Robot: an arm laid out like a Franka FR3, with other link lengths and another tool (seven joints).
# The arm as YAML. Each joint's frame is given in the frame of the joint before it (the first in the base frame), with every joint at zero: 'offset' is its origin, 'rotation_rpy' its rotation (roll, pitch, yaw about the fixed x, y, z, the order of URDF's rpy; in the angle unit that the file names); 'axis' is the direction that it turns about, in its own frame. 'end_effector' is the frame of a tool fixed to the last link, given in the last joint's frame.
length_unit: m
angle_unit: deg
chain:
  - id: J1
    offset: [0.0, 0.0, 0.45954]
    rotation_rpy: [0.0, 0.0, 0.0]
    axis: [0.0, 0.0, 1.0]
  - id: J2
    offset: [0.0, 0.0, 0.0]
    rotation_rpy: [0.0, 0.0, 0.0]
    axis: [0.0, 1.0, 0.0]
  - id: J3
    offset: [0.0, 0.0, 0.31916]
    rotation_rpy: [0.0, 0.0, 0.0]
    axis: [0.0, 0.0, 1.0]
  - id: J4
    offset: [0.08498, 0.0, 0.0]
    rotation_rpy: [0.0, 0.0, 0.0]
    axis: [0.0, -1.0, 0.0]
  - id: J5
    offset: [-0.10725, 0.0, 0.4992]
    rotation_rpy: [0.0, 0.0, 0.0]
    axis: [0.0, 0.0, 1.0]
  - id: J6
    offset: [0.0, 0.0, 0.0]
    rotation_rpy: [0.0, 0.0, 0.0]
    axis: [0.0, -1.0, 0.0]
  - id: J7
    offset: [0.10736, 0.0, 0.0]
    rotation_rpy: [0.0, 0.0, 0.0]
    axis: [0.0, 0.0, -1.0]
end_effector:
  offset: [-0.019, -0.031, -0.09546]
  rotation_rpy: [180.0, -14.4, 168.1]
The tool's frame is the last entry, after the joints.
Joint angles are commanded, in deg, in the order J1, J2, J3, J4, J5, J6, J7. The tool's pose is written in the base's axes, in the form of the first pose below.
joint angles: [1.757 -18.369 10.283 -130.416 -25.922 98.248 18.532]
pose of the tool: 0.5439, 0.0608, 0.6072, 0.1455, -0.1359, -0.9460, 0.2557
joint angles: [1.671 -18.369 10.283 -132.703 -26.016 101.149 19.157]
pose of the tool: 0.5413, 0.0606, 0.5870, 0.1407, -0.1315, -0.9482, 0.2525
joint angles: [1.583 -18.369 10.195 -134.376 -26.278 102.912 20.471]
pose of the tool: 0.5379, 0.0590, 0.5721, 0.1375, -0.1367, -0.9482, 0.2515
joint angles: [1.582 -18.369 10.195 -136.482 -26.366 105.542 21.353]
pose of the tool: 0.5338, 0.0594, 0.5536, 0.1327, -0.1347, -0.9502, 0.2479
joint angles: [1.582 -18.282 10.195 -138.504 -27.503 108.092 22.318]
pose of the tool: 0.5299, 0.0592, 0.5361, 0.1253, -0.1304, -0.9508, 0.2517
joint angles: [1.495 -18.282 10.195 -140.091 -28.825 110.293 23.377]
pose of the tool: 0.5267, 0.0583, 0.5235, 0.1156, -0.1281, -0.9511, 0.2561
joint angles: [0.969 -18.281 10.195 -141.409 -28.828 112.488 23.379]
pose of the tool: 0.5246, 0.0543, 0.5126, 0.1119, -0.1251, -0.9535, 0.2505
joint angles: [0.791 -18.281 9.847 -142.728 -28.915 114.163 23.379]
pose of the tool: 0.5214, 0.0498, 0.5016, 0.1116, -0.1229, -0.9548, 0.2465
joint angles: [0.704 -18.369 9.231 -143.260 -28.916 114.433 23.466]
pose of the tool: 0.5197, 0.0432, 0.4978, 0.1148, -0.1278, -0.9544, 0.2443
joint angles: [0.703 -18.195 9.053 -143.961 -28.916 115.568 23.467]
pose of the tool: 0.5181, 0.0421, 0.4905, 0.1143, -0.1250, -0.9556, 0.2411
